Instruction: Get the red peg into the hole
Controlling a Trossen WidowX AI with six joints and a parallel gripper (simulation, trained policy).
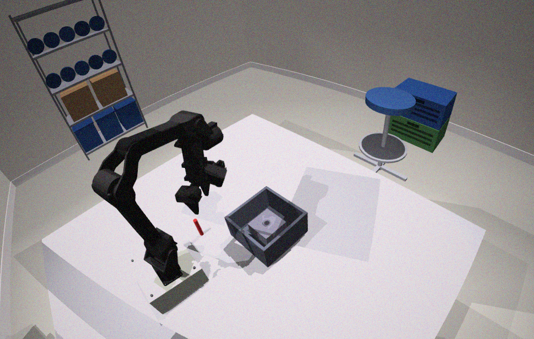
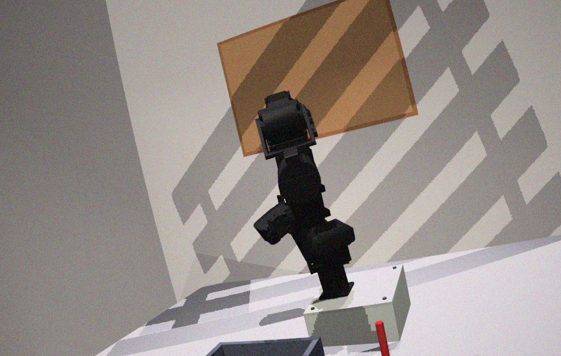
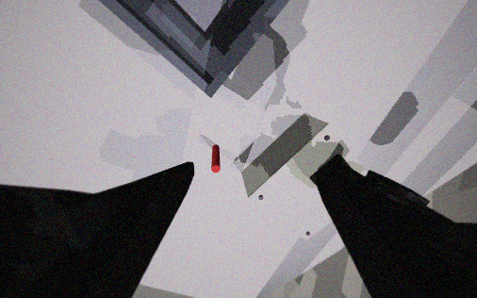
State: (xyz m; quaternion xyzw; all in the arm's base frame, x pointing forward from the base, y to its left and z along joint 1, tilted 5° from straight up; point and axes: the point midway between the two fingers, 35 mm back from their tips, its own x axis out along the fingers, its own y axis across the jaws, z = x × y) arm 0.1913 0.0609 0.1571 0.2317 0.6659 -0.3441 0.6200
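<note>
My gripper tip is 150 mm above the red peg, 70 mm to the right of it and 30 mm past it. Also, from my gripper tip: pale plate 150 mm below, 150 mm ahead, 100 mm to the right; then dark grey box 170 mm below, 150 mm ahead, 100 mm to the right.
</note>
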